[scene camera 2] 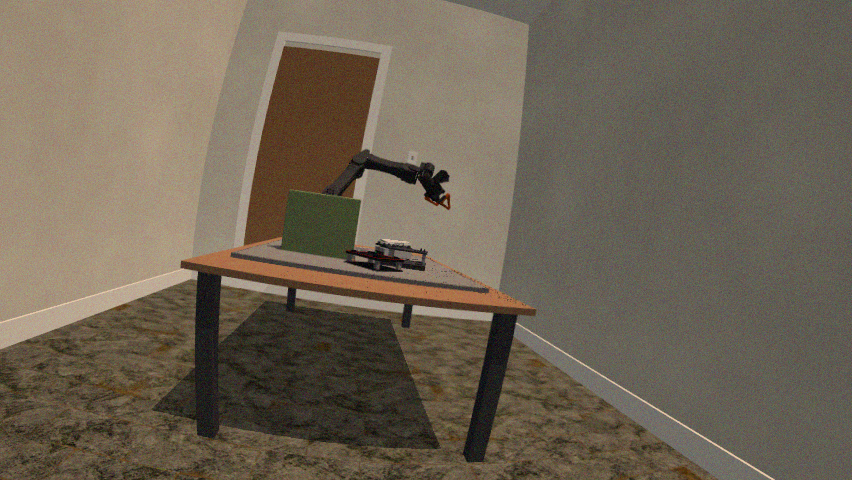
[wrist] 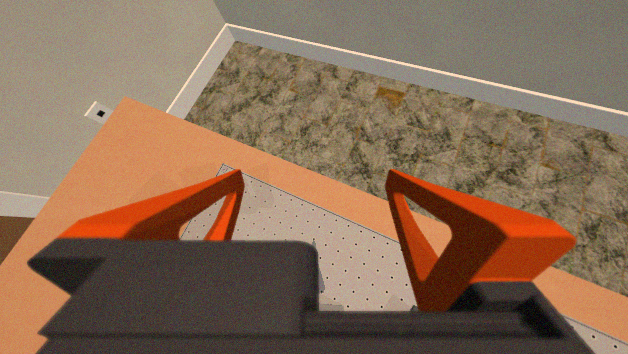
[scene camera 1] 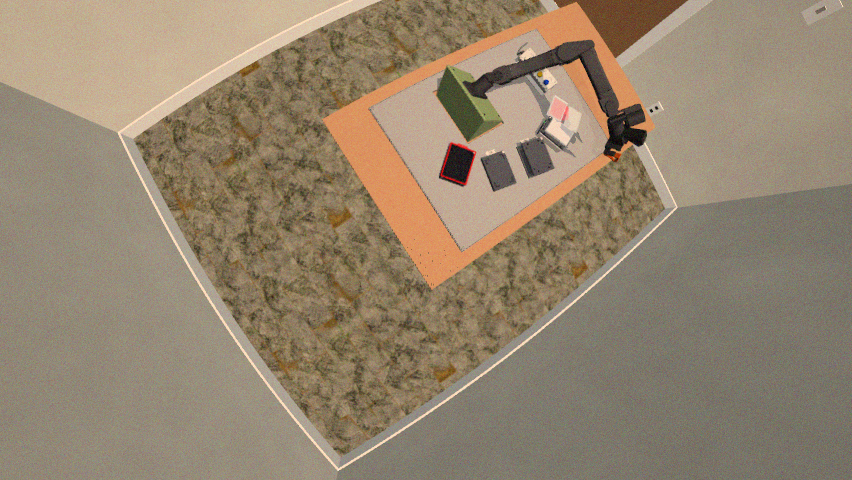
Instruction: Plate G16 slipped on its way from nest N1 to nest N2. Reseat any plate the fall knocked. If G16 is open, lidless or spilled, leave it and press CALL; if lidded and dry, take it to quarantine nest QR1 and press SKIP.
Scene:
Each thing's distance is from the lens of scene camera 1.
red-framed dark plate (scene camera 1: 458, 163): 123 cm

